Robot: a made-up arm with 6 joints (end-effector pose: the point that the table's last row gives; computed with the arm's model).
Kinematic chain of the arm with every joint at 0, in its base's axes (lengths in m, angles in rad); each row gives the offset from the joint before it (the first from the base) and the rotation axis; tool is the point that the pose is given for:
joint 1: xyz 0 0 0.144 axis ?
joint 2: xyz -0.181 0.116 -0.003 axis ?
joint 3: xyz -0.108 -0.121 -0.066 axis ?
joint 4: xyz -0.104 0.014 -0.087 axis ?
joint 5: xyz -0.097 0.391 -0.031 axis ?
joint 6: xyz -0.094 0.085 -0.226 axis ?
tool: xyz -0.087 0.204 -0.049
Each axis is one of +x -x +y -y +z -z.
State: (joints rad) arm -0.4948 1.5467 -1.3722 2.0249 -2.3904 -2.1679
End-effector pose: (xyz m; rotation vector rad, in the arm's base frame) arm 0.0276 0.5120 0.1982 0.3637 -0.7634 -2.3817
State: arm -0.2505 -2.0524 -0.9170 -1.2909 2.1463 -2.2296
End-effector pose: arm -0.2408 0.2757 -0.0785 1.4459 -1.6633 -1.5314
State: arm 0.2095 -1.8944 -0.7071 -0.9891 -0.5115 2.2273
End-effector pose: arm -0.1669 -0.3049 -0.6073 -1.9036 -0.1591 1.0291
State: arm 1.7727 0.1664 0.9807 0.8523 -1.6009 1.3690
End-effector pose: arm -0.7815 0.1369 -0.0475 -0.8975 2.1982 1.0162
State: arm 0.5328 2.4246 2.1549 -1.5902 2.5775 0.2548
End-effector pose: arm -0.4807 0.3471 0.0259 -1.8373 0.6383 -1.1736
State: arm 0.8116 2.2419 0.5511 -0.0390 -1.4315 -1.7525
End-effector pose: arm 0.5444 0.0370 -0.2184 -1.3115 -2.3622 0.4757
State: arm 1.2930 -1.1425 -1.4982 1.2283 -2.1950 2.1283
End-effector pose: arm -0.3819 -0.2944 0.3629 0.6693 -1.1540 0.6720
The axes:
joint 1: -x
joint 2: -z
joint 3: +x
joint 4: +y
joint 5: -z
joint 6: +y

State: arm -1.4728 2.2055 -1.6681 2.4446 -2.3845 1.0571
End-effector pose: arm -0.0139 0.1825 0.3900 -2.3757 -0.3546 0.5903
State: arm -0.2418 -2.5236 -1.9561 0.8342 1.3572 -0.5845
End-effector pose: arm 0.5501 0.6131 -0.1827 0.2676 -2.3919 -0.3359
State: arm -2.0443 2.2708 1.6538 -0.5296 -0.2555 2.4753
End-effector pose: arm 0.1525 -0.6754 0.0860 -2.7927 -0.3241 0.4105
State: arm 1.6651 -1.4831 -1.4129 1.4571 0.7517 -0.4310
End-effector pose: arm -0.1089 -0.7532 0.6586 2.7534 0.8254 -0.6723
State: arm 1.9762 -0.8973 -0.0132 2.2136 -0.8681 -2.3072
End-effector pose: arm -0.7106 0.1568 -0.1573 -1.3270 0.3948 0.0048
